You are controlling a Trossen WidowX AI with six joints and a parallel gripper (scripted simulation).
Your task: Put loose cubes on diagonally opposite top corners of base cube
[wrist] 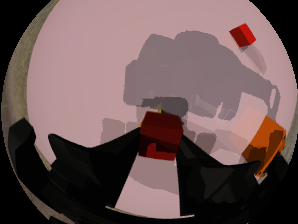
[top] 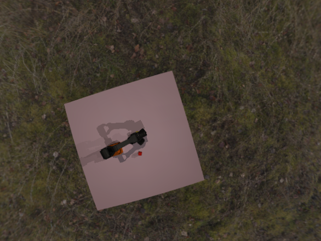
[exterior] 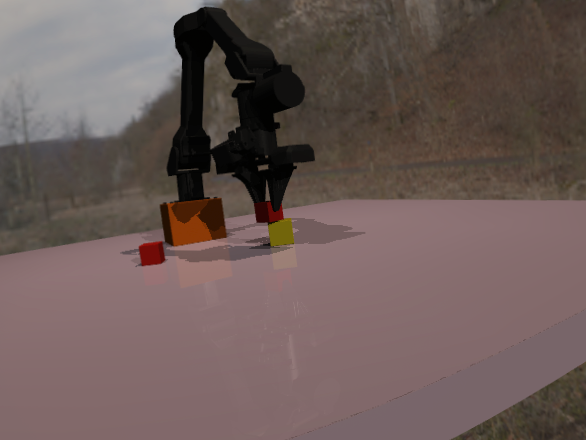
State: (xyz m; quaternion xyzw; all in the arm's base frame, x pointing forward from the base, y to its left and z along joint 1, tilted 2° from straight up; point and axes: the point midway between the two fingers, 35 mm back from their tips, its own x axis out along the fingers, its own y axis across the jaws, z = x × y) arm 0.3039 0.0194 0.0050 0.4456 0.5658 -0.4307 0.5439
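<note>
Right now my gripper tip is right at the red cube. The rest, counted from my gripper tip: yellow cube 2 cm to the left, 4 cm below.
</note>
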